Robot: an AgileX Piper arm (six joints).
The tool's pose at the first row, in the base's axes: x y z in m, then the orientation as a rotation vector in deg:
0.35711, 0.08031, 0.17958, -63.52, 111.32, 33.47
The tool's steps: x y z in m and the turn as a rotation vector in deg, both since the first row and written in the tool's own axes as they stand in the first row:
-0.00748, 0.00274, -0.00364, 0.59, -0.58, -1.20
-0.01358, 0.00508, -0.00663, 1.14, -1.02, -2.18
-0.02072, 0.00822, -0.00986, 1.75, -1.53, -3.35
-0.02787, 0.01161, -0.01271, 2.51, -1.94, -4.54
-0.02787, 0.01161, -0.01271, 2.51, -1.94, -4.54
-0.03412, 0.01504, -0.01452, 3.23, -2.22, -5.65
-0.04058, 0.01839, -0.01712, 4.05, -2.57, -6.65
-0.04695, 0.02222, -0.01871, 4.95, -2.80, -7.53
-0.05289, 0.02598, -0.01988, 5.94, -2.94, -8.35
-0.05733, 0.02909, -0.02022, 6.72, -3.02, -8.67
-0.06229, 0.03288, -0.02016, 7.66, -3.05, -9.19
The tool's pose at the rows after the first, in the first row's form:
0.35540, 0.08277, 0.18781, -63.96, 110.09, 32.48
0.35391, 0.08482, 0.19453, -64.28, 109.11, 31.58
0.35193, 0.08761, 0.20225, -64.69, 107.95, 30.56
0.34989, 0.09081, 0.20976, -65.07, 106.87, 29.33
0.34989, 0.09081, 0.20976, -65.07, 106.87, 29.33
0.34799, 0.09432, 0.21594, -65.45, 105.95, 28.14
0.34590, 0.09733, 0.22274, -65.63, 105.04, 26.93
0.34378, 0.10126, 0.22889, -65.71, 104.31, 25.66
0.34178, 0.10525, 0.23445, -65.72, 103.70, 24.30
0.34024, 0.10875, 0.23830, -65.47, 103.47, 23.39
0.33844, 0.11314, 0.24236, -65.30, 103.14, 22.19

